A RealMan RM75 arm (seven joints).
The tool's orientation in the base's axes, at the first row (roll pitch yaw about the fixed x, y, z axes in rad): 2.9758, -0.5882, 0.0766
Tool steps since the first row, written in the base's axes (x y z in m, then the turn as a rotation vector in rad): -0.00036, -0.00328, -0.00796, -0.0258, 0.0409, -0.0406; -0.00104, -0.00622, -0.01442, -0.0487, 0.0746, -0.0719; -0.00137, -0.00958, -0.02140, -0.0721, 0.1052, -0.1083; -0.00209, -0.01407, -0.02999, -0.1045, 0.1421, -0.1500; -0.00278, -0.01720, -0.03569, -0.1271, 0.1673, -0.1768; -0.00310, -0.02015, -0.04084, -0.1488, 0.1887, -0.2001; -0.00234, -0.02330, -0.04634, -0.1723, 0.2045, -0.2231; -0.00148, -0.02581, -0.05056, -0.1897, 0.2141, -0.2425; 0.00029, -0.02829, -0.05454, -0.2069, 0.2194, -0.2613; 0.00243, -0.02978, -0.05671, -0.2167, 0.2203, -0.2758
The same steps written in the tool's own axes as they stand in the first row. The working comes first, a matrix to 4 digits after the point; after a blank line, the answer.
The tool's axes in the first row as the columns of a matrix, in the base's axes (used below as rounded here):
0.8295, -0.0158, 0.5583
0.0637, -0.9904, -0.1227
0.5549, 0.1373, -0.8205

-0.00492, 0.00216, 0.00673, -0.0413, -0.0457, 0.0139; -0.00926, 0.00420, 0.01201, -0.0755, -0.0830, 0.0227; -0.01362, 0.00657, 0.01797, -0.1132, -0.1179, 0.0357; -0.01927, 0.00985, 0.02517, -0.1609, -0.1597, 0.0473; -0.02321, 0.01218, 0.02984, -0.1929, -0.1880, 0.0536; -0.02652, 0.01440, 0.03425, -0.2224, -0.2120, 0.0580; -0.02914, 0.01675, 0.03957, -0.2537, -0.2304, 0.0618; -0.03093, 0.01864, 0.04383, -0.2783, -0.2423, 0.0668; -0.03183, 0.02053, 0.04838, -0.3026, -0.2499, 0.0720; -0.03135, 0.02167, 0.05154, -0.3188, -0.2526, 0.0783
